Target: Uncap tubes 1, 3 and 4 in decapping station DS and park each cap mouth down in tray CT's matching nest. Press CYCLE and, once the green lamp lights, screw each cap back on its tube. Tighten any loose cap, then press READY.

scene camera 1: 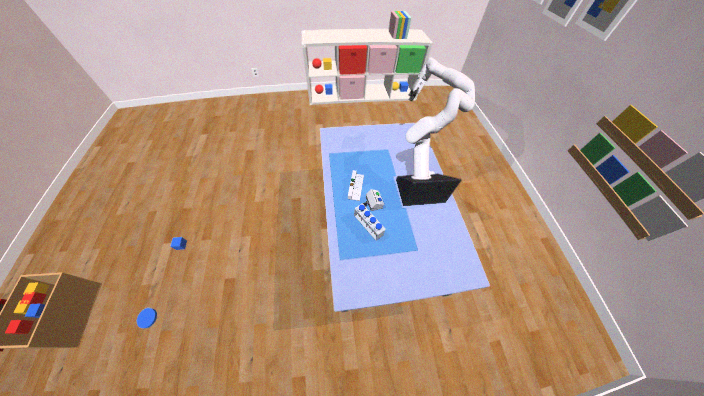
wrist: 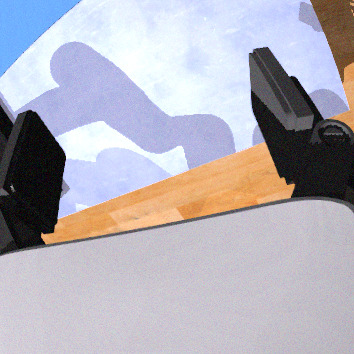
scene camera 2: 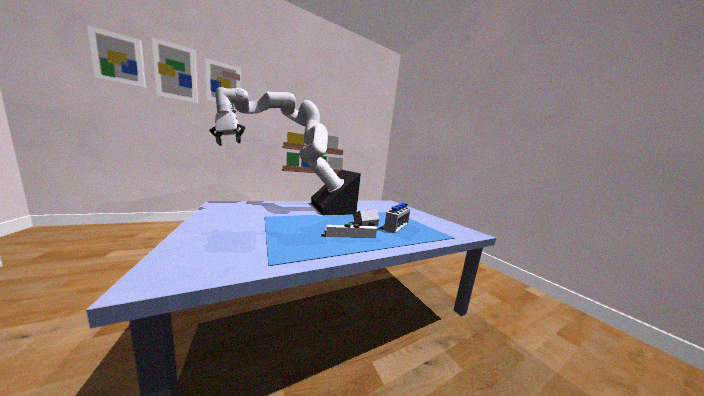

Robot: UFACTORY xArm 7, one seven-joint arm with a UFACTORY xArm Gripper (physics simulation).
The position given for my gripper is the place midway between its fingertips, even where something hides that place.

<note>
My gripper (scene camera 2: 229,143) is open and holds nothing.
My gripper also shows in the wrist view (wrist: 143,103).
</note>
